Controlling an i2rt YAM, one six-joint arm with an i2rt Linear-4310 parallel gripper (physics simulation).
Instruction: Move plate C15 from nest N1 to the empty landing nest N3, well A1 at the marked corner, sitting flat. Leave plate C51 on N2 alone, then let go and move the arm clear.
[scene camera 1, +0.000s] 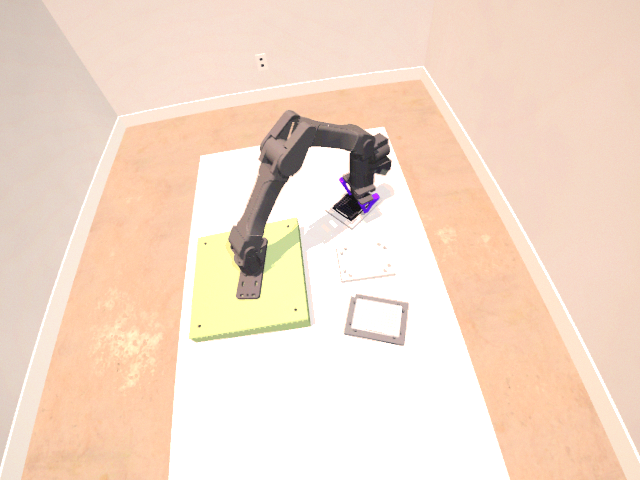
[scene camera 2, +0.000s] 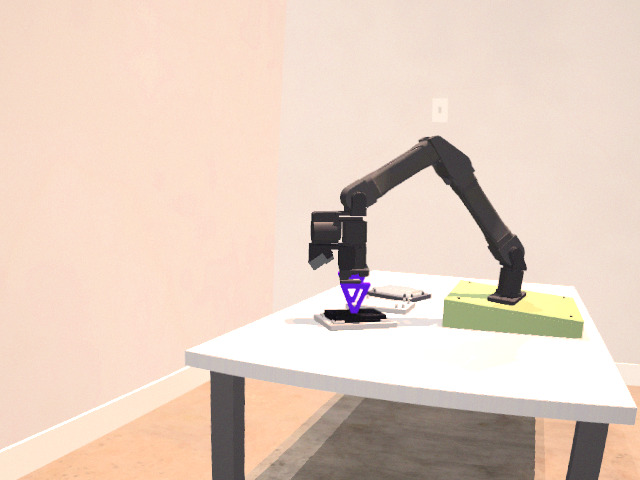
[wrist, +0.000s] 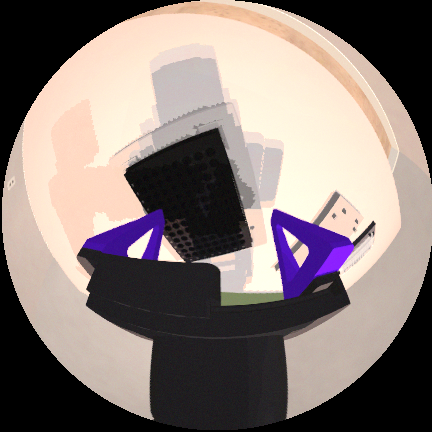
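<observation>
A black well plate (scene camera 1: 345, 207) (scene camera 2: 336, 314) (wrist: 200, 185) lies on a light nest (scene camera 1: 353, 224) (scene camera 2: 336, 326) at the far end of the row. My gripper (scene camera 1: 358, 202) (scene camera 2: 354, 311) (wrist: 217, 214) is open, its purple fingers low over this plate; the near part of the plate shows between them in the wrist view. An empty white nest (scene camera 1: 368, 277) (scene camera 2: 403, 309) (wrist: 337, 210) with small posts stands in the middle. A white plate (scene camera 1: 377, 317) (scene camera 2: 398, 290) sits in a dark grey nest (scene camera 1: 350, 325) (scene camera 2: 422, 296). The plate and nest labels and the well A1 corners cannot be read.
The arm stands on a thick yellow-green base block (scene camera 1: 279, 310) (scene camera 2: 516, 320) beside the nests. The white table (scene camera 1: 310, 403) (scene camera 2: 413, 366) bears everything, and its edge lies beyond the row of nests. The arm casts shadows around the black plate.
</observation>
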